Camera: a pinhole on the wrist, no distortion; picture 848 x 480 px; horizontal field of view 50.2 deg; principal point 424.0 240.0 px. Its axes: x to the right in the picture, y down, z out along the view. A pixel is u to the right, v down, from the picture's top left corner.
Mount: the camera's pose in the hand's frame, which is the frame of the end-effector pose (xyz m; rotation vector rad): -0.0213 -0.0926 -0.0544 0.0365 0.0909 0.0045
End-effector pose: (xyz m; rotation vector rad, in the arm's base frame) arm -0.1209 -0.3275 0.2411 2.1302 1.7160 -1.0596
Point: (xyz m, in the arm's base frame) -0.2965 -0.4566 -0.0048
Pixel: 506.3 360.4
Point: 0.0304 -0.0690 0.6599
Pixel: behind the camera
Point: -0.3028 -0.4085 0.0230
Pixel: 577.1 296.2
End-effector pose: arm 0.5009 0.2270 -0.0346 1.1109 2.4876 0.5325
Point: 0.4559 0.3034 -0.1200
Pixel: outside the picture
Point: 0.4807 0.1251 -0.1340
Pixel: 119.6 23.5
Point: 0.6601 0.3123 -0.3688
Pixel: 435.4 452.9
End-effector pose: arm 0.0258 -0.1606 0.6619 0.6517 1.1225 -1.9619
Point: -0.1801 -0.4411 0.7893
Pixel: 691.9 157.8
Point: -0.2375 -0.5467 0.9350
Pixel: 528.8 55.1
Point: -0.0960 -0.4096 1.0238
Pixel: 173.0 66.7
